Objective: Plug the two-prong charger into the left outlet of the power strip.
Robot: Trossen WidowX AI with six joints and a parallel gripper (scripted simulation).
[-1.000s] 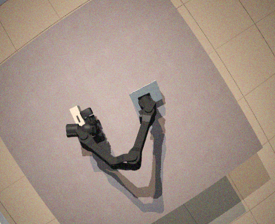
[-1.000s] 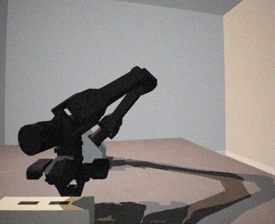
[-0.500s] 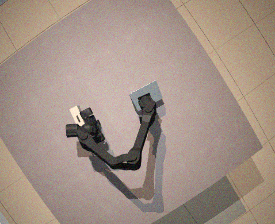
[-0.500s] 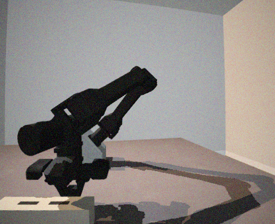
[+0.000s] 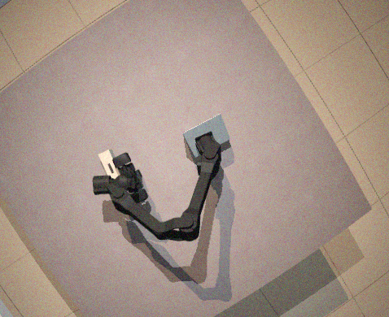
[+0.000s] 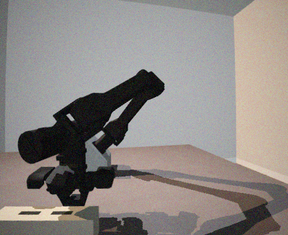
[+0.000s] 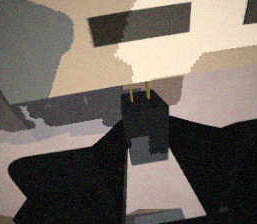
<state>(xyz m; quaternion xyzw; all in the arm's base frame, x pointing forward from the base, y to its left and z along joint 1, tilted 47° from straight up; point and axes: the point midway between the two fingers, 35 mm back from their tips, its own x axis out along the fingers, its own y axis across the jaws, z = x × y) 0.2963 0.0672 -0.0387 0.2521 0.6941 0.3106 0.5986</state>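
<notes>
My gripper tip is 20 mm short of the two-prong charger and 10 mm below it.
</notes>
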